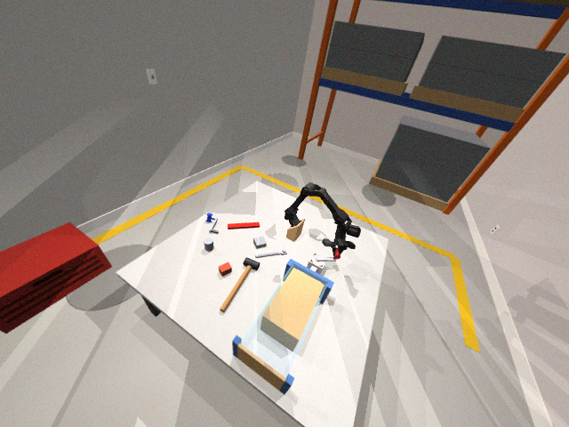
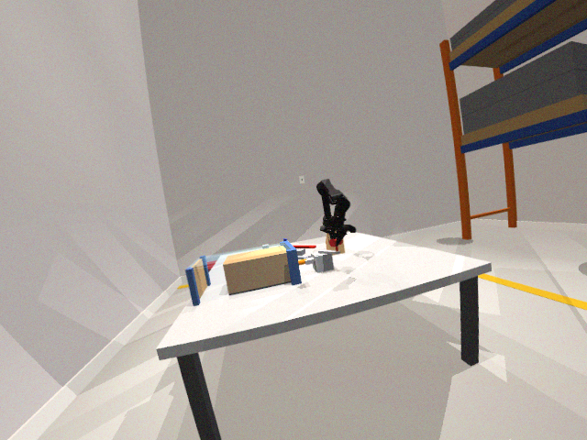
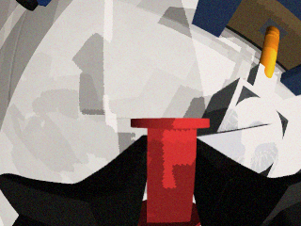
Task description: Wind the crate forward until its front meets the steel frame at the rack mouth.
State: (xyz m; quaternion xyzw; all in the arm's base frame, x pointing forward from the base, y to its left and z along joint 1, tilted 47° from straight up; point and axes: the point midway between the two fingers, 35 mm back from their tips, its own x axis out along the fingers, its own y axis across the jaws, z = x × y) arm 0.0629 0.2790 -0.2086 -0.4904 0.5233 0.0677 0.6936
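The red-knobbed winch handle is 1 cm ahead of my gripper tip, 4 cm to the right of it and 3 cm below it. The rest, counted from my gripper tip: grey hand winch (5 cm ahead, 9 cm to the right, 10 cm below); red knob (1 cm behind, 1 cm to the right); frame (22 cm ahead, 5 cm to the right, 3 cm below).
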